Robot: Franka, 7 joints.
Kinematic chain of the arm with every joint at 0, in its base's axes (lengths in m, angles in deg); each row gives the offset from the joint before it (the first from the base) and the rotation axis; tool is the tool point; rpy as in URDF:
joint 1: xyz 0 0 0.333 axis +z
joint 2: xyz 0 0 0 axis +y
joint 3: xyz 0 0 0.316 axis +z
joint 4: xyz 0.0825 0 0 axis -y
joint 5: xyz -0.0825 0 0.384 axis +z
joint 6: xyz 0 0 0 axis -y
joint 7: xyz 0.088 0 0 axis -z
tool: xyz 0 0 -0.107 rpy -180 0 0
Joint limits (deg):
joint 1: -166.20..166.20
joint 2: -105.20..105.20
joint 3: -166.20..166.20
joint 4: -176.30..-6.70
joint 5: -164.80..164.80
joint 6: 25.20..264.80
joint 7: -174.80..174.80
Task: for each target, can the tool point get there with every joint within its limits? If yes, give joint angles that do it. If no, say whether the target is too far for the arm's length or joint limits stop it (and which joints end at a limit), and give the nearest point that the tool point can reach.
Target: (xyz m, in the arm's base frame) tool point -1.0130 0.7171 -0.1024
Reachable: no: too far | nearest point -0.6607 0.4677 0.0490 | short by 0.457 m
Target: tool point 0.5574 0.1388 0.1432
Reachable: yes | joints -118.63 -78.83 115.46 -116.11 -23.62 241.85 -139.34
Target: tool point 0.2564 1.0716 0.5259
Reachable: no: too far | nearest point 0.1966 0.8218 0.4809 | short by 0.261 m
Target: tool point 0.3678 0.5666 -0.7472
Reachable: no: too far | nearest point 0.2679 0.4128 -0.3180 | short by 0.467 m
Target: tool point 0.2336 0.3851 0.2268
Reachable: yes | joints 122.65 66.87 -54.91 -113.20 140.05 228.01 -93.11
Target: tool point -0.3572 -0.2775 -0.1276
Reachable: yes | joints -129.51 84.07 2.31 -100.79 -120.25 55.27 -71.45
